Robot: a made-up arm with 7 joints. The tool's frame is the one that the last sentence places.
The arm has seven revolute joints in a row. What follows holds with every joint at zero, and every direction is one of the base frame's. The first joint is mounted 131.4 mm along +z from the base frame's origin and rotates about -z. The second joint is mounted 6.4 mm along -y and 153.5 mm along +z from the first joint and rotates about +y. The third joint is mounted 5.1 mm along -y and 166.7 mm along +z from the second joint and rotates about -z. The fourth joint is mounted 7.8 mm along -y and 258.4 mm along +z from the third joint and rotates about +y. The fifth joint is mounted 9.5 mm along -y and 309.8 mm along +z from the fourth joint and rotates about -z. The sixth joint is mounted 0.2 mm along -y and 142.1 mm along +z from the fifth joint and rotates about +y. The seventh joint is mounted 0.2 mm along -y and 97.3 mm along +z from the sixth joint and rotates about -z. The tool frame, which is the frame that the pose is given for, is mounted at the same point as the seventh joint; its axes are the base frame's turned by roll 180, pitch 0 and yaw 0 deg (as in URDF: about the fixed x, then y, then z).
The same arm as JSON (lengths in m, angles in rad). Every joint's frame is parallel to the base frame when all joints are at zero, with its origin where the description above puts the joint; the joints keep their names.
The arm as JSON. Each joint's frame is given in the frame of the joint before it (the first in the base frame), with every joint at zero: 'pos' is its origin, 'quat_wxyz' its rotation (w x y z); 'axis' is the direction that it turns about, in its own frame. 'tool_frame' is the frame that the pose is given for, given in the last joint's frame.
{
  "length_unit": "m",
  "angle_unit": "rad",
  "joints": [
    {
      "joint": "joint 1",
      "pos": [
        0.0,
        0.0,
        0.1314
      ],
      "quat_wxyz": [
        1.0,
        0.0,
        0.0,
        0.0
      ],
      "axis": "-z"
    },
    {
      "joint": "joint 2",
      "pos": [
        0.0,
        -0.0064,
        0.1535
      ],
      "quat_wxyz": [
        1.0,
        0.0,
        0.0,
        0.0
      ],
      "axis": "+y"
    },
    {
      "joint": "joint 3",
      "pos": [
        0.0,
        -0.0051,
        0.1667
      ],
      "quat_wxyz": [
        1.0,
        0.0,
        0.0,
        0.0
      ],
      "axis": "-z"
    },
    {
      "joint": "joint 4",
      "pos": [
        0.0,
        -0.0078,
        0.2584
      ],
      "quat_wxyz": [
        1.0,
        0.0,
        0.0,
        0.0
      ],
      "axis": "+y"
    },
    {
      "joint": "joint 5",
      "pos": [
        0.0,
        -0.0095,
        0.3098
      ],
      "quat_wxyz": [
        1.0,
        0.0,
        0.0,
        0.0
      ],
      "axis": "-z"
    },
    {
      "joint": "joint 6",
      "pos": [
        0.0,
        -0.0002,
        0.1421
      ],
      "quat_wxyz": [
        1.0,
        0.0,
        0.0,
        0.0
      ],
      "axis": "+y"
    },
    {
      "joint": "joint 7",
      "pos": [
        0.0,
        -0.0002,
        0.0973
      ],
      "quat_wxyz": [
        1.0,
        0.0,
        0.0,
        0.0
      ],
      "axis": "-z"
    }
  ],
  "tool_frame": {
    "pos": [
      0.0,
      0.0,
      0.0
    ],
    "quat_wxyz": [
      0.0,
      1.0,
      0.0,
      0.0
    ]
  }
}

